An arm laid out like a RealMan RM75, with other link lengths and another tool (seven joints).
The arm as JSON. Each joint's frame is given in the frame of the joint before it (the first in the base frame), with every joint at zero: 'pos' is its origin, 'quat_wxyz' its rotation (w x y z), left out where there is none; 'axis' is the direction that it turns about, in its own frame. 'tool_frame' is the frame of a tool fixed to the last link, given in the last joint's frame.
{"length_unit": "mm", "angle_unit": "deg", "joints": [
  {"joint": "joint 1", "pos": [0.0, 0.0, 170.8], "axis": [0.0, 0.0, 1.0]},
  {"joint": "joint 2", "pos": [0.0, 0.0, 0.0], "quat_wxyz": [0.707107, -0.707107, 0.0, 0.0], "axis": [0.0, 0.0, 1.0]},
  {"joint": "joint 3", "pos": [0.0, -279.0, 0.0], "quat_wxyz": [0.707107, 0.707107, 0.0, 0.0], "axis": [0.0, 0.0, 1.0]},
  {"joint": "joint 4", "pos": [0.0, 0.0, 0.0], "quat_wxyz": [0.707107, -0.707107, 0.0, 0.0], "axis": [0.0, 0.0, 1.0]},
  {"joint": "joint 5", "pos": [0.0, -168.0, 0.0], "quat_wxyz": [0.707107, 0.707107, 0.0, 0.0], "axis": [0.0, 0.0, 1.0]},
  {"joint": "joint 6", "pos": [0.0, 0.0, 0.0], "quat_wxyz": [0.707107, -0.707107, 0.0, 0.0], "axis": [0.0, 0.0, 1.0]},
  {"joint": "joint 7", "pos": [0.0, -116.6, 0.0], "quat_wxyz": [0.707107, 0.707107, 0.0, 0.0], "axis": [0.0, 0.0, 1.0]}
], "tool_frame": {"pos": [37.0, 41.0, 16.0], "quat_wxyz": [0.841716, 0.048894, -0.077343, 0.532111]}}
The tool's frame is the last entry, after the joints.
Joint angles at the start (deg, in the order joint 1, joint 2, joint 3, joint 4, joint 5, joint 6, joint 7):
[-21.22, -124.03, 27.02, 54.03, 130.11, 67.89, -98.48]
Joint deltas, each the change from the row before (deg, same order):
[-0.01, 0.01, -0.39, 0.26, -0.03, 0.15, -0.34]
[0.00, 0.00, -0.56, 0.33, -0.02, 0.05, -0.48]
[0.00, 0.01, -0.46, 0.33, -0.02, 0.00, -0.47]
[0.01, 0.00, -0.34, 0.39, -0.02, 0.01, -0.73]
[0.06, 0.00, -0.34, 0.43, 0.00, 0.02, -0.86]
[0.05, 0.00, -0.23, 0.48, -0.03, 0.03, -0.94]
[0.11, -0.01, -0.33, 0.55, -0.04, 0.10, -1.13]
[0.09, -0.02, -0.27, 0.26, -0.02, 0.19, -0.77]
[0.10, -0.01, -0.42, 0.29, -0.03, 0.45, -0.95]
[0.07, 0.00, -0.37, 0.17, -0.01, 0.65, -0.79]
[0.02, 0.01, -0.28, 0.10, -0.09, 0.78, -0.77]
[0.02, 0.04, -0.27, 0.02, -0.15, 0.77, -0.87]
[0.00, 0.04, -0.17, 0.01, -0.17, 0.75, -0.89]
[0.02, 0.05, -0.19, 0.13, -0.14, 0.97, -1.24]
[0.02, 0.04, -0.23, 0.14, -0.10, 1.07, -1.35]
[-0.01, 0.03, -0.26, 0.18, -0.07, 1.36, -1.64]
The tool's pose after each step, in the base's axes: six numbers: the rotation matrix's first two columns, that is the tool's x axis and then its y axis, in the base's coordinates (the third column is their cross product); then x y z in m. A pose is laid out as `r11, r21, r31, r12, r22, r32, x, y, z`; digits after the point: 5 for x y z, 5 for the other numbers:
0.93212, 0.09189, -0.35031, -0.18880, -0.70214, -0.68656, -0.29608, 0.29824, -0.03183
0.93313, 0.10393, -0.34420, -0.17908, -0.69576, -0.69559, -0.29679, 0.29872, -0.02908
0.93365, 0.11499, -0.33922, -0.17078, -0.68956, -0.70380, -0.29744, 0.29925, -0.02647
0.93460, 0.12726, -0.33216, -0.15988, -0.68387, -0.71187, -0.29786, 0.29993, -0.02385
0.93543, 0.14155, -0.32393, -0.14680, -0.67804, -0.72022, -0.29854, 0.30040, -0.02105
0.93627, 0.15471, -0.31538, -0.13418, -0.67222, -0.72809, -0.29887, 0.30103, -0.01824
0.93731, 0.17119, -0.30355, -0.11728, -0.66528, -0.73733, -0.29952, 0.30134, -0.01494
0.93866, 0.18209, -0.29286, -0.10321, -0.66197, -0.74239, -0.30001, 0.30116, -0.01317
0.94097, 0.19409, -0.27732, -0.08444, -0.65878, -0.74758, -0.30045, 0.30066, -0.01099
0.94385, 0.20130, -0.26195, -0.06747, -0.65876, -0.74932, -0.30045, 0.29988, -0.00961
0.94760, 0.20494, -0.24505, -0.05094, -0.66034, -0.74924, -0.29977, 0.29925, -0.00864
0.95131, 0.20984, -0.22577, -0.03184, -0.66166, -0.74912, -0.29918, 0.29871, -0.00754
0.95478, 0.21361, -0.20679, -0.01352, -0.66363, -0.74794, -0.29833, 0.29837, -0.00665
0.95818, 0.21942, -0.18371, 0.00963, -0.66631, -0.74561, -0.29732, 0.29790, -0.00530
0.96104, 0.22618, -0.15890, 0.03496, -0.66969, -0.74182, -0.29631, 0.29730, -0.00398
0.96374, 0.23344, -0.12930, 0.06491, -0.67505, -0.73492, -0.29483, 0.29661, -0.00269

